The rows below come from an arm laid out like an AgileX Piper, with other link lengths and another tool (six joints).
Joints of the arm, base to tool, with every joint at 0 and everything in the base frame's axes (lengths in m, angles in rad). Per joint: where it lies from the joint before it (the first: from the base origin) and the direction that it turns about. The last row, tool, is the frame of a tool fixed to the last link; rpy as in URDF.
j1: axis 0 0 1 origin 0.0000 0.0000 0.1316
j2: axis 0 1 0 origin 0.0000 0.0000 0.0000
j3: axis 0 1 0 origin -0.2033 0.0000 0.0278
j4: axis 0.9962 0 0.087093 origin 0.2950 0.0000 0.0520
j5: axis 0 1 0 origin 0.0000 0.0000 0.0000
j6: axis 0.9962 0 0.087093 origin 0.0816 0.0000 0.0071
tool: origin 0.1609 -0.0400 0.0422 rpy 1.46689 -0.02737 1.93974
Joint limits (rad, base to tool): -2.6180..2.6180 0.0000..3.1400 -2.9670..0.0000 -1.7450..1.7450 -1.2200..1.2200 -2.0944..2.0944
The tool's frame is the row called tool.
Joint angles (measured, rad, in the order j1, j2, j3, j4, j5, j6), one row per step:
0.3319, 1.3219, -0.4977, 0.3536, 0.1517, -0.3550
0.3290, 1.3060, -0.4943, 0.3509, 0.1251, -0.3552
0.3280, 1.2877, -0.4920, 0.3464, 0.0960, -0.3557
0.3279, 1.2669, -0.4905, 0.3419, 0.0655, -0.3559
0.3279, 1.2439, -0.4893, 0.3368, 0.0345, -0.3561
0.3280, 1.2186, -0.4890, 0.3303, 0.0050, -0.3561
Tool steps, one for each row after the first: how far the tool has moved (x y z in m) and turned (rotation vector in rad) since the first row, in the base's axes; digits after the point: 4 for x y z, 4 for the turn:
0.0060, -0.0016, 0.0097, 0.0043, -0.0381, -0.0078
0.0125, -0.0024, 0.0216, 0.0087, -0.0825, -0.0129
0.0193, -0.0028, 0.0354, 0.0146, -0.1312, -0.0179
0.0258, -0.0031, 0.0507, 0.0212, -0.1829, -0.0227
0.0319, -0.0034, 0.0675, 0.0280, -0.2365, -0.0263

